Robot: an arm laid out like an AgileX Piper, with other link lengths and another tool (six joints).
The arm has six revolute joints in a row. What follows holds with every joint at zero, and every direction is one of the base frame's. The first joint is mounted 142.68 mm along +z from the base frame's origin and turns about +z. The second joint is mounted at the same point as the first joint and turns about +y. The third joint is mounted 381.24 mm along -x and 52.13 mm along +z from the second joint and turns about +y. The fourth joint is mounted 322.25 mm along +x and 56.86 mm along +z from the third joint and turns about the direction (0.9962, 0, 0.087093). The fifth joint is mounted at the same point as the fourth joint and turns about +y. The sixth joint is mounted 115.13 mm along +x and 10.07 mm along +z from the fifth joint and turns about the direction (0.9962, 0, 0.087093). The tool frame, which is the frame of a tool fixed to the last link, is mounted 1.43 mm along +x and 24 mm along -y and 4.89 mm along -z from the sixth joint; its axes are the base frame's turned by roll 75.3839, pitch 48.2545 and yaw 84.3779 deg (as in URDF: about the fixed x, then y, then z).
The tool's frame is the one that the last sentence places.
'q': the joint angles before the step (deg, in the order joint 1, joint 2, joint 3, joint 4, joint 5, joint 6). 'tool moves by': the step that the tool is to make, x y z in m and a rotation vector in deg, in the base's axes. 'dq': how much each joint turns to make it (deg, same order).
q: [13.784 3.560 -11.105 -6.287 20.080 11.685]
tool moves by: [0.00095 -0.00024 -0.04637 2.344 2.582 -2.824]
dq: [-3.530 -2.772 6.897 2.919 -2.094 -0.008]
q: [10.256 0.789 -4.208 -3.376 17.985 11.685]
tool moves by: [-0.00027 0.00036 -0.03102 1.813 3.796 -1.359]
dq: [-1.630 -1.144 3.944 2.419 0.648 0.007]
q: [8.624 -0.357 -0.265 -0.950 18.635 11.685]
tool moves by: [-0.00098 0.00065 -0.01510 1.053 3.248 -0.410]
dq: [-0.536 -0.075 1.516 1.523 1.620 -0.005]
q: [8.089 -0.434 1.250 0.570 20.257 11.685]
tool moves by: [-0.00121 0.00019 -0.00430 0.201 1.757 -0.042]
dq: [-0.097 0.002 0.157 0.451 1.552 -0.003]
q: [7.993 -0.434 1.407 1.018 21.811 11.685]
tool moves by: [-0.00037 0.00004 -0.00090 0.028 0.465 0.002]
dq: [-0.013 0.001 0.001 0.094 0.454 -0.001]
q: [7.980 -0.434 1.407 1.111 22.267 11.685]
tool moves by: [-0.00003 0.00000 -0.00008 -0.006 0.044 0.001]
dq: [-0.002 0.003 0.000 0.006 0.041 -0.006]
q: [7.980 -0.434 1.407 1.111 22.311 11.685]
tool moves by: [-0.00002 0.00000 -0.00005 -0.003 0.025 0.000]
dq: [-0.002 0.000 0.000 0.005 0.025 -0.005]
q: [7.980 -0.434 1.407 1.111 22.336 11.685]
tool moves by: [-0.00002 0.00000 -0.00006 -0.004 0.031 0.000]
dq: [-0.002 0.003 0.001 0.005 0.028 -0.005]
